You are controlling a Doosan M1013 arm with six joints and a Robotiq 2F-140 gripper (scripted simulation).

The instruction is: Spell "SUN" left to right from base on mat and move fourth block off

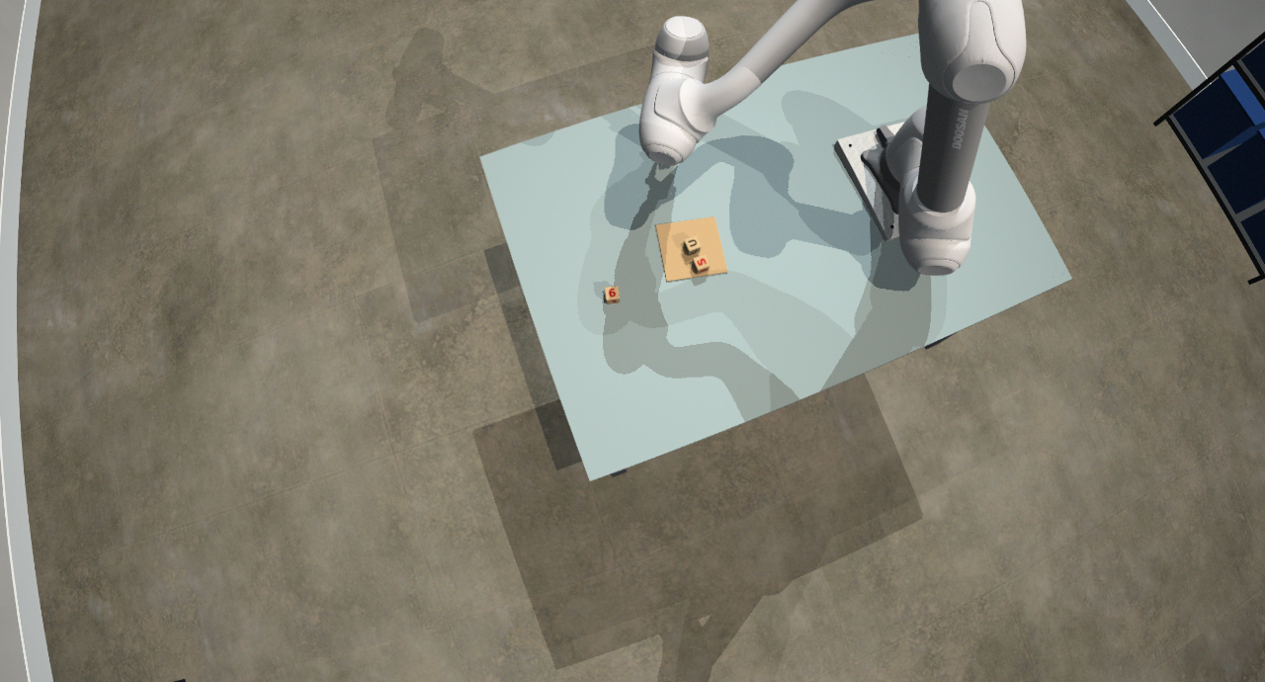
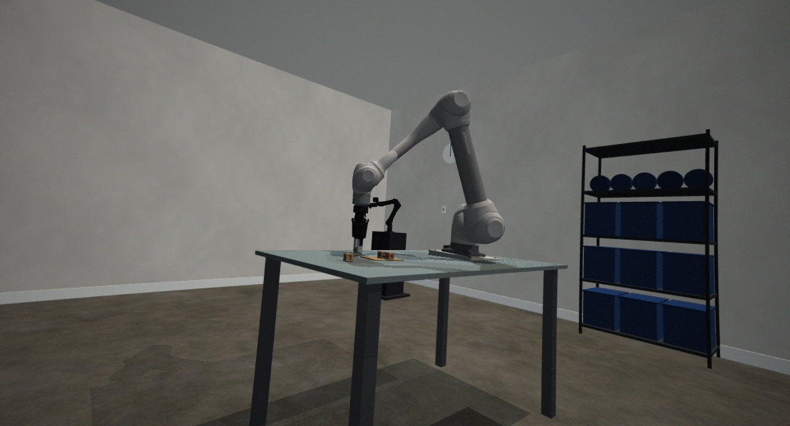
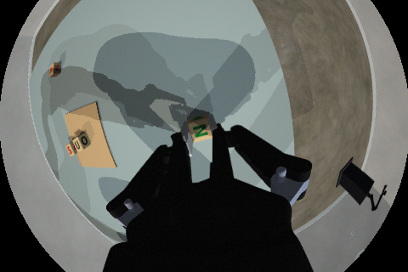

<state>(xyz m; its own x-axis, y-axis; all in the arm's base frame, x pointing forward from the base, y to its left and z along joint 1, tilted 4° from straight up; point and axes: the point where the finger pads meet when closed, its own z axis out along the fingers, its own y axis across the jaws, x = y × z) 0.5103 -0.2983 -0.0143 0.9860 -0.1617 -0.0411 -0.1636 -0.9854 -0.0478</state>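
The mat is 8 cm ahead of my hand, 25 cm to the left of it and 4 cm below it. Round my hand: S block (8 cm ahead, 30 cm to the left, 2 cm below); N block (2 cm below); 6 block (29 cm ahead, 28 cm to the left, 2 cm below).
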